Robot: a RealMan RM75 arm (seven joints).
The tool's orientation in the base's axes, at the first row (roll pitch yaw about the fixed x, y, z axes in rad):
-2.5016, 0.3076, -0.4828
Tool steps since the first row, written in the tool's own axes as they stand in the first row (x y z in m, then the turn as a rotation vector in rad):
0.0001, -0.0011, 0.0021, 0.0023, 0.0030, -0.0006
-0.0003, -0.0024, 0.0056, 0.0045, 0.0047, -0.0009
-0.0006, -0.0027, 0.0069, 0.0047, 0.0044, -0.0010
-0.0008, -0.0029, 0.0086, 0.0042, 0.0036, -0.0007
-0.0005, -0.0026, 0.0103, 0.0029, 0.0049, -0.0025
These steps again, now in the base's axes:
0.0008, 0.0020, -0.0010, 0.0003, -0.0033, -0.0019
0.0014, 0.0052, -0.0028, 0.0012, -0.0055, -0.0033
0.0014, 0.0064, -0.0036, 0.0016, -0.0055, -0.0032
0.0014, 0.0077, -0.0047, 0.0016, -0.0046, -0.0028
0.0016, 0.0085, -0.0062, -0.0003, -0.0060, -0.0018

